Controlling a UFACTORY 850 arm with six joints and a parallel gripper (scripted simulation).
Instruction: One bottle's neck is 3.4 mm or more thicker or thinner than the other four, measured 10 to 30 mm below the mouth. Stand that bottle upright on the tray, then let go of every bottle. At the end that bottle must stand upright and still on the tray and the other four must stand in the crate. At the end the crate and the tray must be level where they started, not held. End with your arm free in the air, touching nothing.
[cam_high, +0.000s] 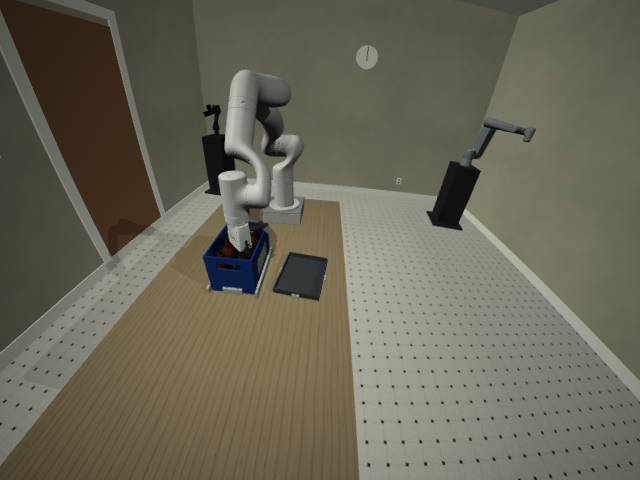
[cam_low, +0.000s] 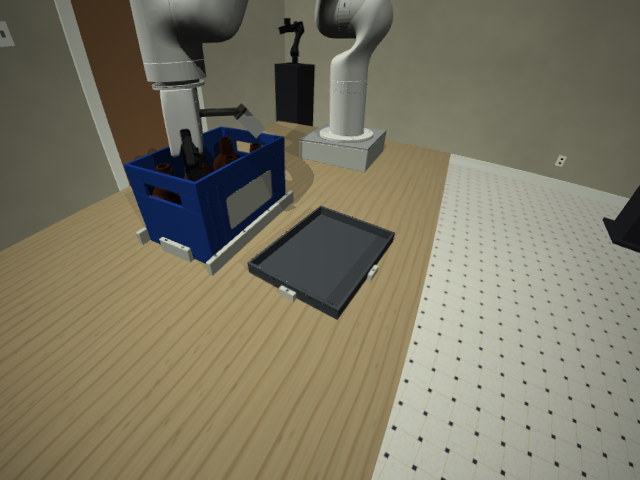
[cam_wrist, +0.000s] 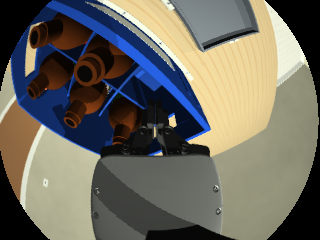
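The bottle is 90 mm behind my hand, 70 mm below it and 10 mm to the right of it. Also, from my hand: dark grey tray 210 mm to the left, 150 mm below, 120 mm behind; then blue crate 80 mm behind, 70 mm below, 60 mm to the right.
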